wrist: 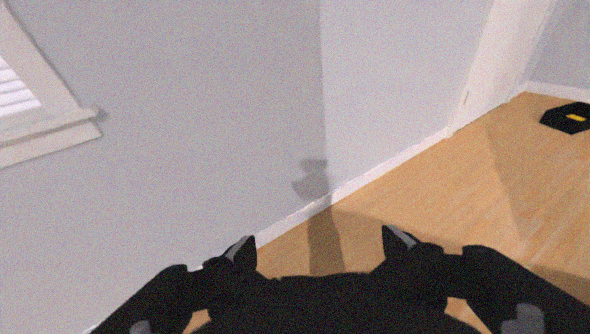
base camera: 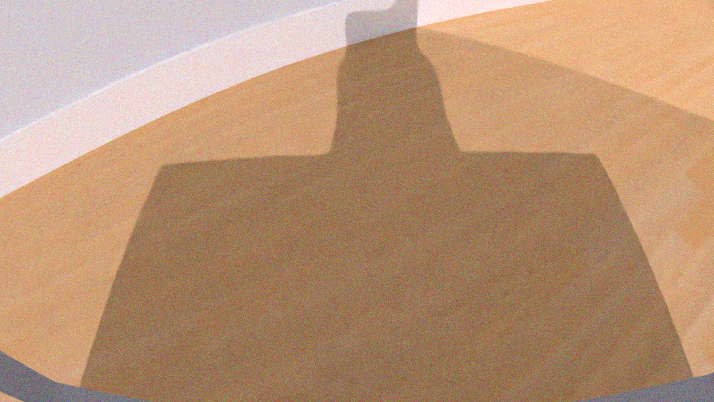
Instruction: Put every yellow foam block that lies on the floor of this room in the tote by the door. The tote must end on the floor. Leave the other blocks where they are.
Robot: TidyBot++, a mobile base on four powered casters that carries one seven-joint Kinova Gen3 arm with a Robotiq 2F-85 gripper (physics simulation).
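Places are measured from the arm's base along level axes (x ahead, y left, z up), in metres.
Pixels of known places: gripper, between the fingertips: (wrist: 317, 244).
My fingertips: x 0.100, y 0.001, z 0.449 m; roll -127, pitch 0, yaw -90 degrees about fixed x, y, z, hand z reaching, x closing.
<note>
Behind a point stands the place of what it marks.
A black tote (wrist: 556, 120) {y -1.732, x 1.431, z -0.340 m} stands on the floor at the right edge of the wrist view, near the white door, partly cut off by the frame. A yellow piece (wrist: 576, 117) {y -1.890, x 1.455, z -0.349 m} shows inside it. My gripper (wrist: 317, 244) {y 0.001, x 0.100, z 0.449 m} is open and empty, high above the floor and well away from the tote, facing the wall. No yellow block shows on the open floor in the base camera view.
A grey wall (wrist: 200, 100) {y 0.308, x 0.658, z 0.367 m} (base camera: 100, 40) {y 0.399, x 0.603, z -0.233 m} with a white baseboard (wrist: 385, 172) {y -0.464, x 1.113, z -0.389 m} (base camera: 175, 85) {y 0.317, x 0.637, z -0.353 m} runs close in front of the base. A window frame (wrist: 50, 135) {y 0.593, x 0.465, z 0.396 m} is at the left. The white door (wrist: 485, 80) {y -1.251, x 1.589, z -0.055 m} is at the right. The robot's shadow (base camera: 380, 250) {y -0.001, x 0.351, z -0.397 m} covers the wooden floor (base camera: 665, 200) {y -0.390, x 0.405, z -0.397 m}.
</note>
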